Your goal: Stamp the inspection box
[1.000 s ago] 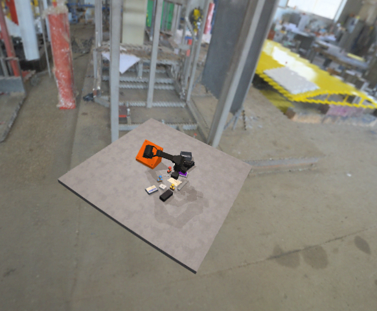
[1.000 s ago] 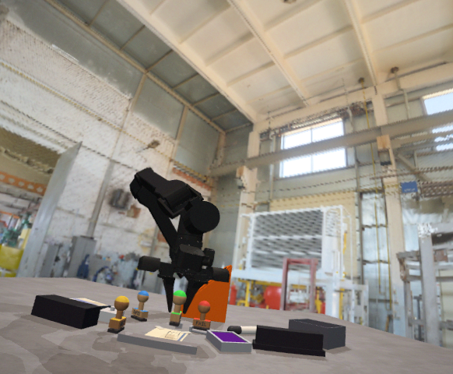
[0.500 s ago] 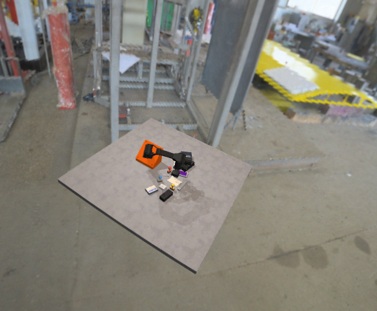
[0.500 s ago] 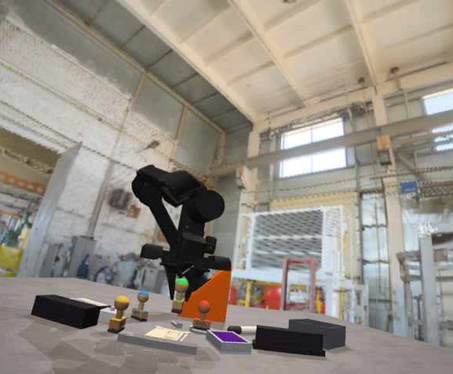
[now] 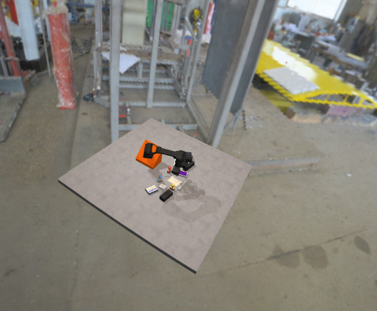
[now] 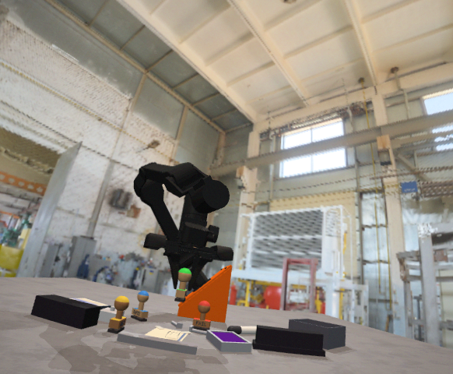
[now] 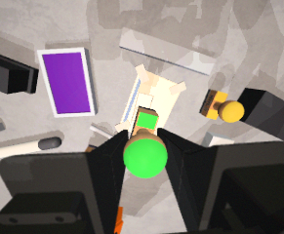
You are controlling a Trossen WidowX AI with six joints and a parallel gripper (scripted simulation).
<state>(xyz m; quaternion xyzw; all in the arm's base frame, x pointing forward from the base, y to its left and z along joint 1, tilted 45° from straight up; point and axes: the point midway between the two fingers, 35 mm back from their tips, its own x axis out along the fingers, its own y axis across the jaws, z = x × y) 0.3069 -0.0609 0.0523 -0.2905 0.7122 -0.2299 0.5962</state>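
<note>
Right now the marker is 80 mm behind my gripper tip, 170 mm to the left of it and 80 mm below it. Also, from my gripper tip: grey bar 80 mm ahead, 30 mm to the right, 80 mm below; then green-knobbed stamp right at my gripper tip; then cream card 20 mm to the right, 90 mm below.
</note>
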